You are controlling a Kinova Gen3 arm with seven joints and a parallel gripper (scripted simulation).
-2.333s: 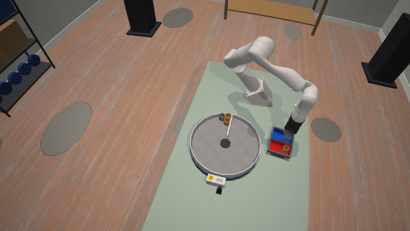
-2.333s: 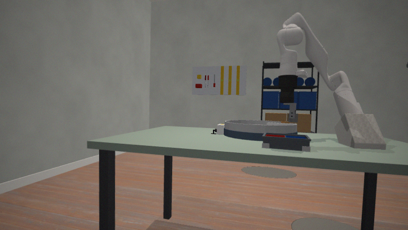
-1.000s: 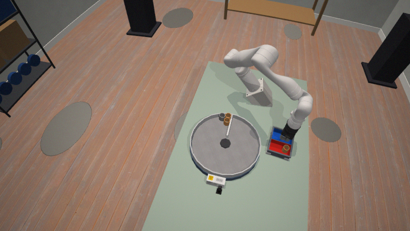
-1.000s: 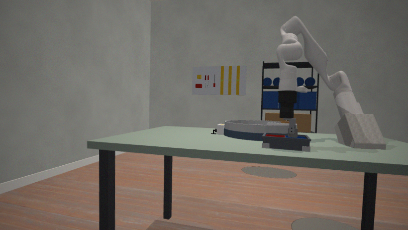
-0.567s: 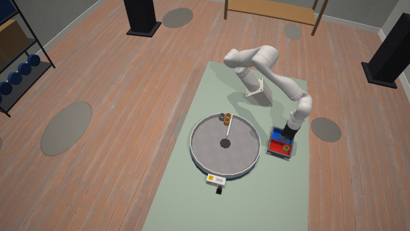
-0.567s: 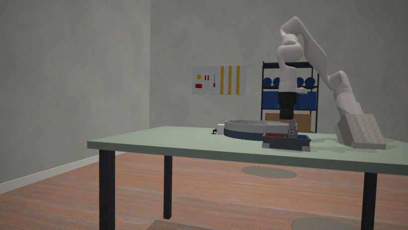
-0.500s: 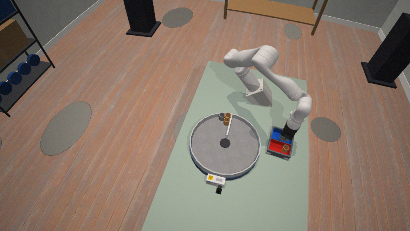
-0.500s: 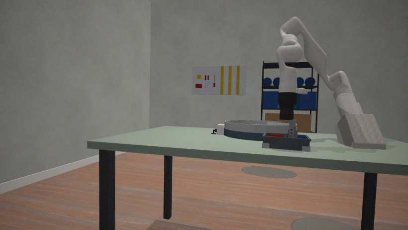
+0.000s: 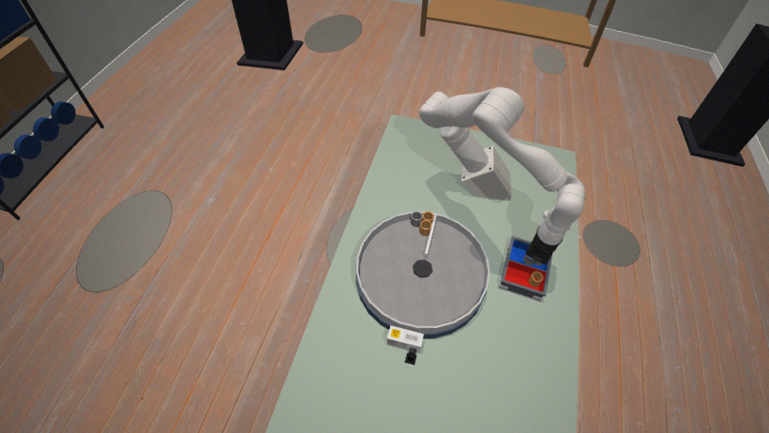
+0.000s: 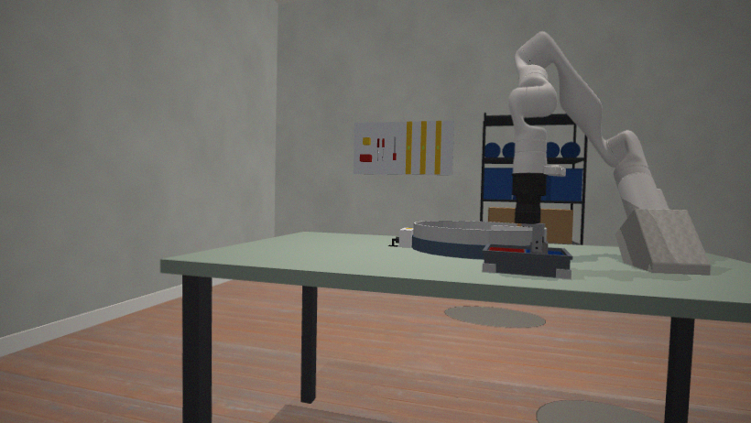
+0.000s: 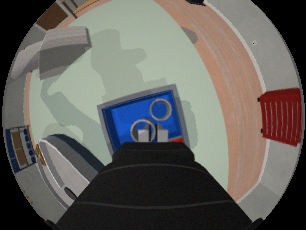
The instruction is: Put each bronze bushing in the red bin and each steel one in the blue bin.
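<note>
My gripper is now 40 mm above the two-part bin, 20 mm to the left of it and 20 mm short of it. From my hand the other things lie so: grey turntable: 360 mm to the right, 120 mm ahead, 10 mm below.
</note>
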